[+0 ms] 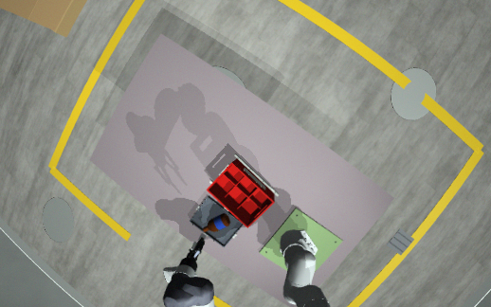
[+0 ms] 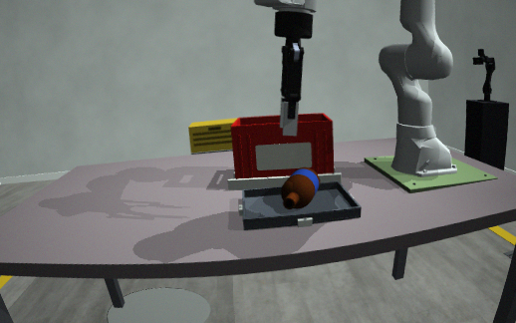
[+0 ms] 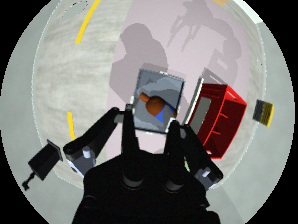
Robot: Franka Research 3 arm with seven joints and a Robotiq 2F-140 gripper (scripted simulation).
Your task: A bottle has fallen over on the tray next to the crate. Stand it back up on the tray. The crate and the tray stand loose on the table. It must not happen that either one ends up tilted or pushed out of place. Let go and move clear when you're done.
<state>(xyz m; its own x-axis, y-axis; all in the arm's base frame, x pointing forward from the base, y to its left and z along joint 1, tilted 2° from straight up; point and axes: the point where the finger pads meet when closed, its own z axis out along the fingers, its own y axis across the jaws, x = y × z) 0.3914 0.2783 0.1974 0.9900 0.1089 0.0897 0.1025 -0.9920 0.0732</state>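
Now: hand 18 cm above the glass bottle, 5 cm to the left of it and 1 cm past it. Round my hand: tray: 21 cm below, 5 cm to the right, 1 cm behind; then red crate: 31 cm to the right, 13 cm below, 2 cm ahead.
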